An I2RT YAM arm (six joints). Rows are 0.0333 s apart.
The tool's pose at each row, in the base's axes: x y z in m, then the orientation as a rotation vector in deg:
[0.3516, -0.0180, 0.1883, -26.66, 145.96, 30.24]
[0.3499, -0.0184, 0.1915, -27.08, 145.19, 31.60]
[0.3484, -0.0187, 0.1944, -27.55, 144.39, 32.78]
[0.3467, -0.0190, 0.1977, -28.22, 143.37, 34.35]
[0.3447, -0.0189, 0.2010, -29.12, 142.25, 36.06]
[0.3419, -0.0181, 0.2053, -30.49, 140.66, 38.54]
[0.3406, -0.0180, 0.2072, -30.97, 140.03, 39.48]
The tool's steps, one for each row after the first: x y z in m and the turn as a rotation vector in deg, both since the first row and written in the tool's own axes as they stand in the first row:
[-0.0002, 0.0012, -0.0034, -1.06, -0.56, -0.20]
[-0.0004, 0.0024, -0.0065, -2.01, -1.12, -0.48]
[-0.0007, 0.0038, -0.0099, -3.30, -1.81, -0.87]
[-0.0008, 0.0056, -0.0133, -4.74, -2.49, -1.40]
[-0.0010, 0.0086, -0.0175, -6.86, -3.38, -2.20]
[-0.0009, 0.0098, -0.0195, -7.67, -3.75, -2.48]

